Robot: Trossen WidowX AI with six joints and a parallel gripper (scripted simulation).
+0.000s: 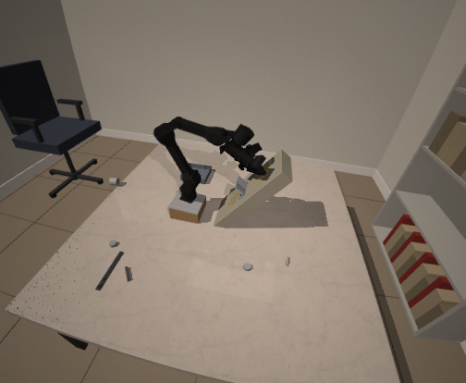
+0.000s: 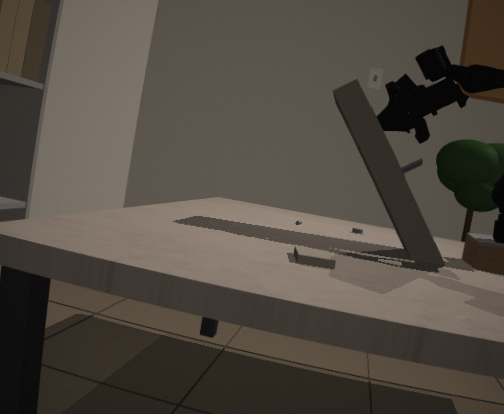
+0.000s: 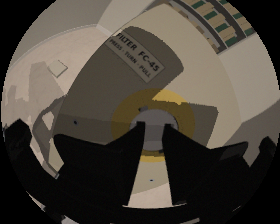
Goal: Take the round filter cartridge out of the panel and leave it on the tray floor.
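Now: the round filter cartridge 10 mm ahead of my gripper tip and 10 mm below it. Round my gripper tip: grey tray (450 mm behind, 210 mm to the left, 260 mm below); then small peg (180 mm ahead, 180 mm to the right, 270 mm below); then grey flap (90 mm behind, 20 mm to the right, 90 mm below).
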